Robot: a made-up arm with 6 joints. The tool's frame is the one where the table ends. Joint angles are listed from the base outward.
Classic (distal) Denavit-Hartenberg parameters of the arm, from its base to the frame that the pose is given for. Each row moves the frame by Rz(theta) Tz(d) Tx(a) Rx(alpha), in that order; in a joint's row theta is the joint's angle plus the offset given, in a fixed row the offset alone. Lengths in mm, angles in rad.
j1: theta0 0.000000; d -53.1; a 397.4; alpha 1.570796
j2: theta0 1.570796; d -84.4; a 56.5; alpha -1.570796
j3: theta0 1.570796; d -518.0; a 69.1; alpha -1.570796
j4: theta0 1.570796; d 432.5; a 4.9; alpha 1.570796
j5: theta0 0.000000; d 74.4; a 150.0; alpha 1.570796
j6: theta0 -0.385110; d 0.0; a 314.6; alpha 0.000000
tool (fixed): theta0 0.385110; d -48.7; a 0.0; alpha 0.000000
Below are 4 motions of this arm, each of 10 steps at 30 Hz.
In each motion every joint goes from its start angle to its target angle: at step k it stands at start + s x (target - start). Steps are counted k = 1, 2, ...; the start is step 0. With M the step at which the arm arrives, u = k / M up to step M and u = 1 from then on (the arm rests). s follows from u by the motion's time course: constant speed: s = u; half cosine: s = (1 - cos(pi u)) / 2; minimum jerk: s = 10 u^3 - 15 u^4 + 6 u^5.
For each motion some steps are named. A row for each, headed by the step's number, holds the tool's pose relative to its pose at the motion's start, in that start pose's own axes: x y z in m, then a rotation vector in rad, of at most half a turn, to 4 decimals.
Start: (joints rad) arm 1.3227 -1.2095 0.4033 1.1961 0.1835 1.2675
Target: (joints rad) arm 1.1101 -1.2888 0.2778 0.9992 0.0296 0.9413
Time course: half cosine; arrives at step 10
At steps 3, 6, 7, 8, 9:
3: -0.0060 0.0004 -0.0252 0.0363 0.0117 -0.0338
6: -0.0202 0.0075 -0.0735 0.1175 0.0314 -0.1062
7: -0.0249 0.0112 -0.0867 0.1436 0.0359 -0.1287
8: -0.0287 0.0145 -0.0964 0.1647 0.0391 -0.1466
9: -0.0312 0.0167 -0.1024 0.1784 0.0409 -0.1581

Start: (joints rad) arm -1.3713 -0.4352 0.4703 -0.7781 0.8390 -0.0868
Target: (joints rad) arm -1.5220 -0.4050 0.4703 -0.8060 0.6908 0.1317
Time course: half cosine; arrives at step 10
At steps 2, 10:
2: 0.0020 -0.0015 -0.0011 0.0133 -0.0151 0.0189
10: 0.0088 -0.0181 -0.0077 0.1210 -0.1698 0.1868

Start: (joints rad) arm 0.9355 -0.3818 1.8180 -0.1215 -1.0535 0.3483
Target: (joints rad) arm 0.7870 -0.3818 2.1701 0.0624 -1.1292 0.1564
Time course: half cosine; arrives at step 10
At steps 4, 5, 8, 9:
4: -0.0669 -0.0075 -0.0237 -0.0771 0.0549 -0.0041
5: -0.0953 -0.0103 -0.0313 -0.1118 0.0748 -0.0032
8: -0.1649 -0.0159 -0.0434 -0.2021 0.1131 0.0067
9: -0.1763 -0.0165 -0.0445 -0.2177 0.1177 0.0096

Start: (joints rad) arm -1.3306 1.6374 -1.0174 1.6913 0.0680 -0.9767
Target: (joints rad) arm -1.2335 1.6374 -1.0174 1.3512 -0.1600 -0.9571
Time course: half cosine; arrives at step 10
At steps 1, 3, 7, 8, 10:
1: -0.0010 0.0015 0.0004 0.0023 -0.0024 0.0087
3: -0.0097 0.0126 0.0031 0.0203 -0.0182 0.0733
7: -0.0485 0.0461 0.0102 0.0913 -0.0488 0.2826
8: -0.0575 0.0518 0.0114 0.1069 -0.0510 0.3217
10: -0.0657 0.0565 0.0123 0.1208 -0.0520 0.3553

